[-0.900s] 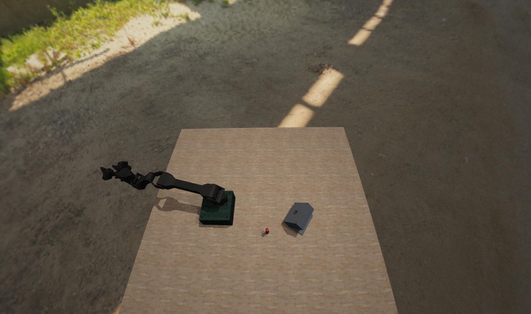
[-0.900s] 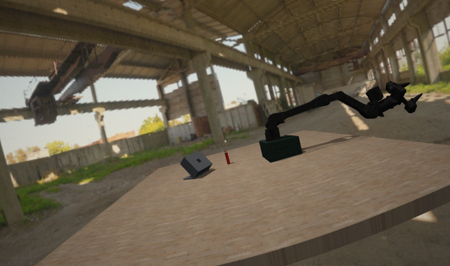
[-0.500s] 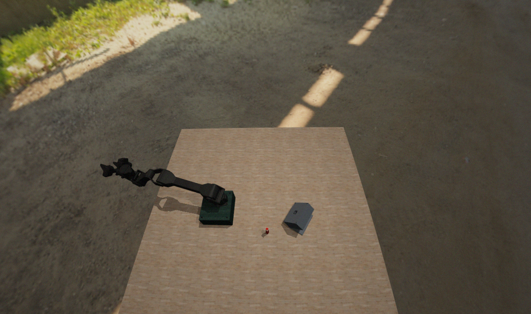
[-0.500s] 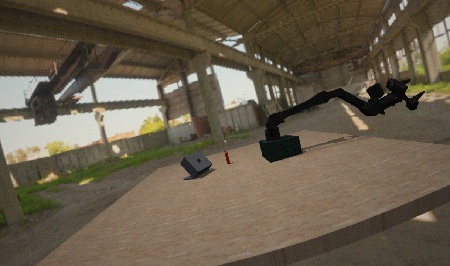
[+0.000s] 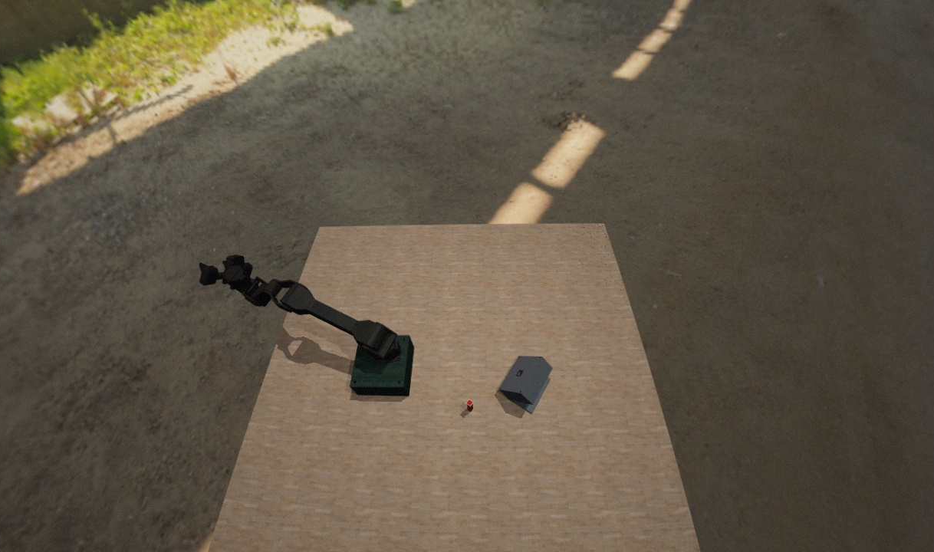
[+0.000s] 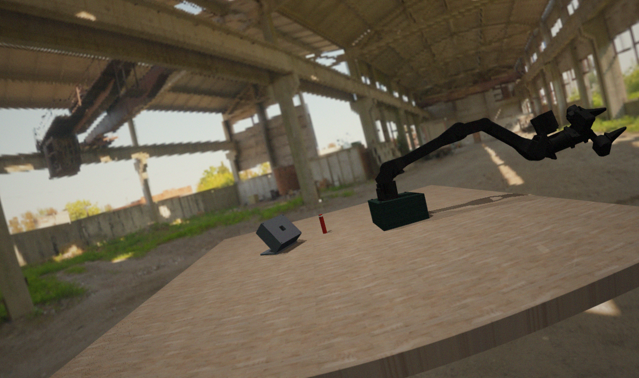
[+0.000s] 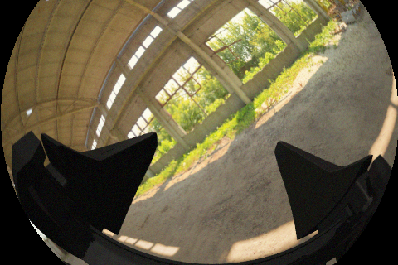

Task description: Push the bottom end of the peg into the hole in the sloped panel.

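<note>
The red peg is 830 mm ahead of my gripper tip, 620 mm to the right of it and 130 mm below it. From my gripper tip the other things lie so: grey sloped panel (1010 mm ahead, 590 mm to the right, 130 mm below).
</note>
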